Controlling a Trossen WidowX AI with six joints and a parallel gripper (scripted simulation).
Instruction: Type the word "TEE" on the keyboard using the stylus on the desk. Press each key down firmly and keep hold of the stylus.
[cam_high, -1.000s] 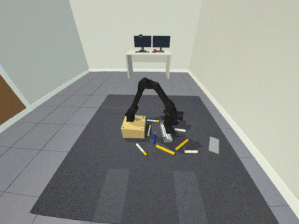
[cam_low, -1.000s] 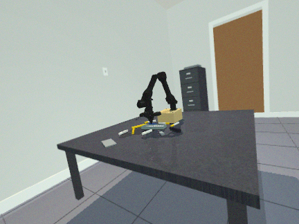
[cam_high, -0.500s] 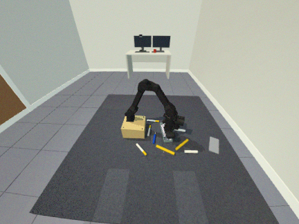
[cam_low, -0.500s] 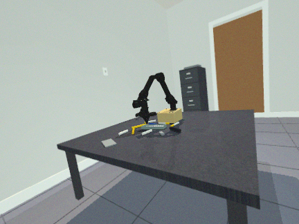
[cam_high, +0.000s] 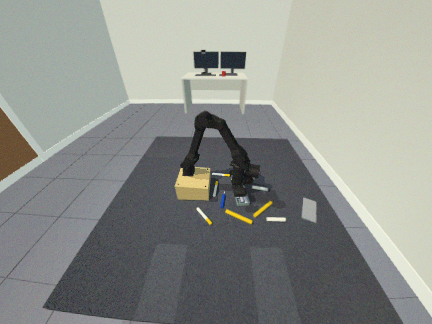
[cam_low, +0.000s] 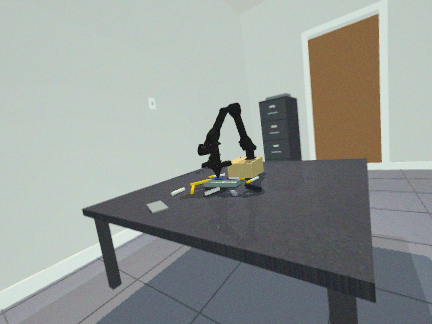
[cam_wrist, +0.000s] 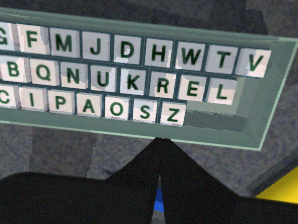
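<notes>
Right now the E key is 30 mm below my gripper tip, 30 mm ahead of it and 10 mm to the right of it. The rest, counted from my gripper tip: T key 50 mm ahead, 30 mm to the right, 30 mm below; then L key 30 mm to the right, 30 mm below, 30 mm ahead; then blue stylus 70 mm behind, 30 mm below.
</notes>
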